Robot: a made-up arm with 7 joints. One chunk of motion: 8 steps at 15 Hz.
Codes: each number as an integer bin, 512 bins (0 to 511) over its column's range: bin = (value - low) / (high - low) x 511, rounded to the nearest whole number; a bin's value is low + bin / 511 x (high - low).
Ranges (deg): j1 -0.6..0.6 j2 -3.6..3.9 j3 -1..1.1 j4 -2.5..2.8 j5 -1..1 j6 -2.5..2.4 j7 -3.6..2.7
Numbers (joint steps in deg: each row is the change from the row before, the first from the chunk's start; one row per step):
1: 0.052 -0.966 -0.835 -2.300 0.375 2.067 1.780
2: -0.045 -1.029 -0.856 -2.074 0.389 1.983 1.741
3: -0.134 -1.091 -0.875 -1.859 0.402 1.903 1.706
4: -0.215 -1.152 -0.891 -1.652 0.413 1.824 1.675
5: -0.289 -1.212 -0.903 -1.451 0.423 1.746 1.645
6: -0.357 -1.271 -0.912 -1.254 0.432 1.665 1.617
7: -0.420 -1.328 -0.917 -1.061 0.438 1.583 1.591
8: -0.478 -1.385 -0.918 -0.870 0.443 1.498 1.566
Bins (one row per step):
1: 278 179 40 19 351 476 436
2: 236 175 35 41 355 468 433
3: 198 171 30 62 358 459 430
4: 164 167 27 82 361 451 428
5: 132 163 24 101 364 443 425
6: 103 159 21 120 366 434 423
7: 77 155 20 139 367 426 421
8: 52 151 20 157 369 417 419

